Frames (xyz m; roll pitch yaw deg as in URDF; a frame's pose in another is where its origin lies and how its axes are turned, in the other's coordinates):
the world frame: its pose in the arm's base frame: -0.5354 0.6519 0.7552 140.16 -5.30 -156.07
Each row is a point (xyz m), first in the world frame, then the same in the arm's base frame.
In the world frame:
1: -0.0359 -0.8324 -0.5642
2: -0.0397 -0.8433 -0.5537
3: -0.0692 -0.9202 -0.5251
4: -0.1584 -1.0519 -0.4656
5: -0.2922 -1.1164 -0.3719
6: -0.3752 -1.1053 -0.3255
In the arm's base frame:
1: -0.1053 -0.2519 0.6523
2: -0.1025 -0.2525 0.6369
3: -0.0651 -0.2804 0.5633
4: 0.0307 -0.3069 0.4255
5: 0.1386 -0.2475 0.3004
6: 0.1962 -0.1801 0.2643

